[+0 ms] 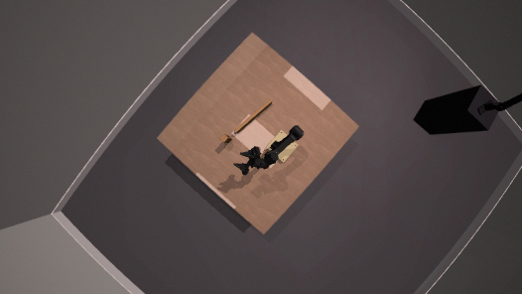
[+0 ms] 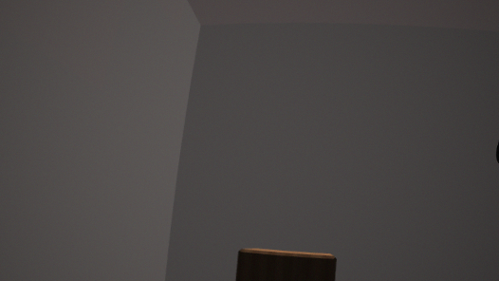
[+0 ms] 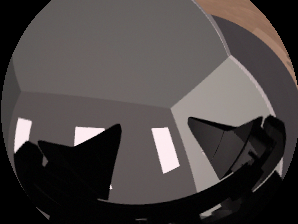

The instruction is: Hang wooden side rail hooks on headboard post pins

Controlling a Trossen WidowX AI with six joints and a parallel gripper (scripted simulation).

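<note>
My gripper tip is 200 mm short of the wooden headboard post, 20 mm to the left of it and 440 mm above it.
</note>
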